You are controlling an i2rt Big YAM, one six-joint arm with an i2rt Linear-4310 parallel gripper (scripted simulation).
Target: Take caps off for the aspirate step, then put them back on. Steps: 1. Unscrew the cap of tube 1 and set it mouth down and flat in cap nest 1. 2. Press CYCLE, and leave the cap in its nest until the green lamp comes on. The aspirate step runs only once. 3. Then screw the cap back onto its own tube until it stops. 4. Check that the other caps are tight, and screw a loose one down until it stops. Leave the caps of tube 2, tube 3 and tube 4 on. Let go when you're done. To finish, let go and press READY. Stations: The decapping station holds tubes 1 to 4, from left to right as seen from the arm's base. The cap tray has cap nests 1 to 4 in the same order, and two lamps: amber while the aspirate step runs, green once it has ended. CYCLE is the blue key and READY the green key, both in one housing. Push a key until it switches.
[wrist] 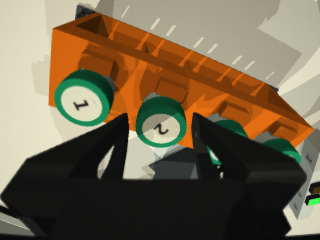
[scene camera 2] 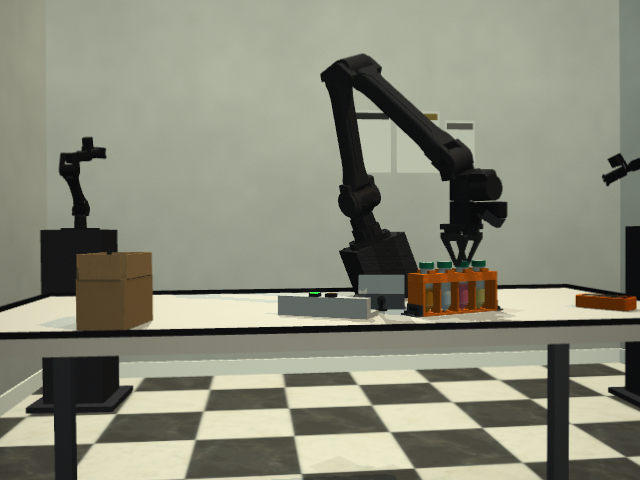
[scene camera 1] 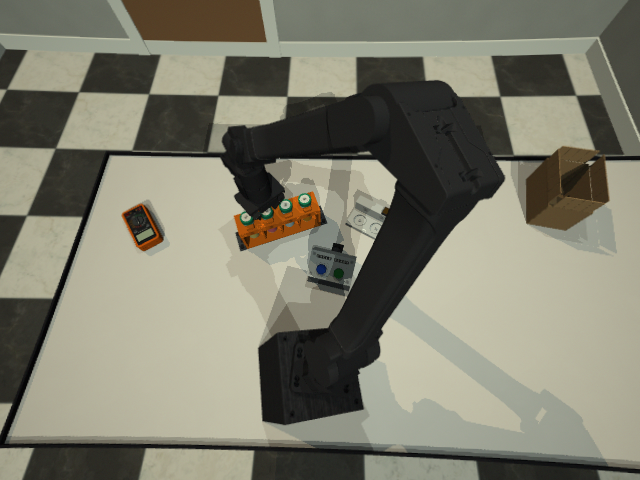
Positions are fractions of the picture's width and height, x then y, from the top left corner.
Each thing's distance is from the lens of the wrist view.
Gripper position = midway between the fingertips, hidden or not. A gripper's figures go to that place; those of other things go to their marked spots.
gripper (wrist: 0.50,0.50): 0.13 m
key housing (wrist: 0.57,0.69): 0.29 m
